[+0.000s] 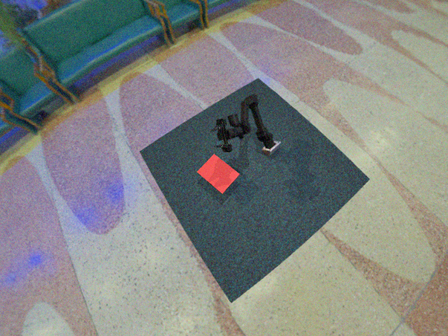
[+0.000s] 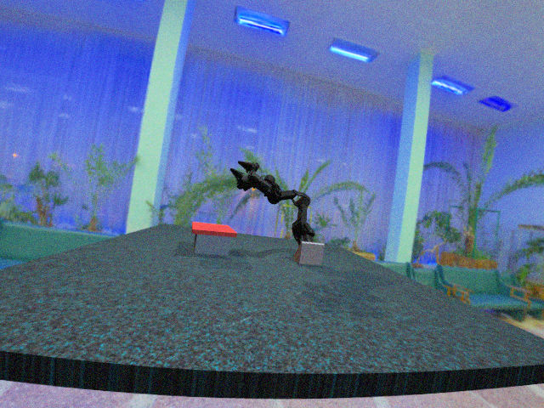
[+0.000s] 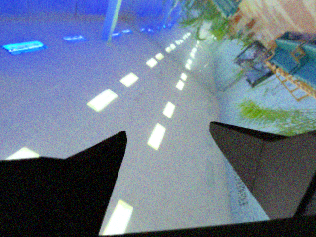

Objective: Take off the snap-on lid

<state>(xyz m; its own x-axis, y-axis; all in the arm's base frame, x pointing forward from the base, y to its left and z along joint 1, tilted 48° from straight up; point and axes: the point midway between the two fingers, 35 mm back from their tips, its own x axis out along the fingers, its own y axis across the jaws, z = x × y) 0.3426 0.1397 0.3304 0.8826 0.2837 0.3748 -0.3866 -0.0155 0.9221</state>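
The red lid is 60 mm ahead of my gripper tip, 60 mm to the left of it and 310 mm below it. The rest, counted from my gripper tip: grey storage box 60 mm ahead, 60 mm to the left, 350 mm below.
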